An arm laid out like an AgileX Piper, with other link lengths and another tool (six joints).
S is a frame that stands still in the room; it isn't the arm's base.
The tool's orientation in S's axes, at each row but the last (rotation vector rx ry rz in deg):
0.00, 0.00, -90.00
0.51, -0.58, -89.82
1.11, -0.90, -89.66
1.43, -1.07, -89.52
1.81, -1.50, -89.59
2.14, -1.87, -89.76
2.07, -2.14, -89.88
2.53, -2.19, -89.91
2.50, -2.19, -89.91
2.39, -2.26, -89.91
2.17, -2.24, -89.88
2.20, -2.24, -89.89
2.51, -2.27, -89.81
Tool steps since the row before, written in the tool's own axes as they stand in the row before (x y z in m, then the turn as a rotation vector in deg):
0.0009, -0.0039, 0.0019, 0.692, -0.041, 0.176
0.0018, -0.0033, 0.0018, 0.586, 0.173, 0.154
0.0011, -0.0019, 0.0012, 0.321, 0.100, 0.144
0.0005, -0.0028, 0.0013, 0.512, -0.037, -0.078
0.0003, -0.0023, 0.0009, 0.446, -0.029, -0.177
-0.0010, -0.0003, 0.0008, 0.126, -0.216, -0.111
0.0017, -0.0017, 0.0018, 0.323, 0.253, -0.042
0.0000, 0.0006, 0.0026, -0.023, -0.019, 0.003
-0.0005, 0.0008, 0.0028, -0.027, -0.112, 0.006
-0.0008, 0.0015, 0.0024, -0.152, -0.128, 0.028
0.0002, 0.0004, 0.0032, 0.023, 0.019, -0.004
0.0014, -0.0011, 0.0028, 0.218, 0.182, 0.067
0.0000, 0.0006, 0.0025, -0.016, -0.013, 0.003
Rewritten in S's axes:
-0.0039, -0.0009, 0.0019, -0.041, -0.692, 0.176
-0.0033, -0.0018, 0.0018, 0.173, -0.585, 0.157
-0.0019, -0.0011, 0.0012, 0.099, -0.321, 0.145
-0.0028, -0.0005, 0.0012, -0.031, -0.512, -0.081
-0.0023, -0.0003, 0.0008, -0.019, -0.446, -0.179
-0.0003, 0.0010, 0.0008, -0.210, -0.126, -0.121
-0.0018, -0.0017, 0.0017, 0.255, -0.323, -0.030
0.0005, 0.0000, 0.0026, -0.019, 0.023, 0.002
0.0007, 0.0005, 0.0028, -0.112, 0.027, 0.000
0.0014, 0.0008, 0.0025, -0.129, 0.152, 0.022
0.0002, -0.0002, 0.0032, 0.019, -0.023, -0.003
-0.0012, -0.0014, 0.0027, 0.179, -0.218, 0.076
0.0005, 0.0000, 0.0025, -0.013, 0.016, 0.002

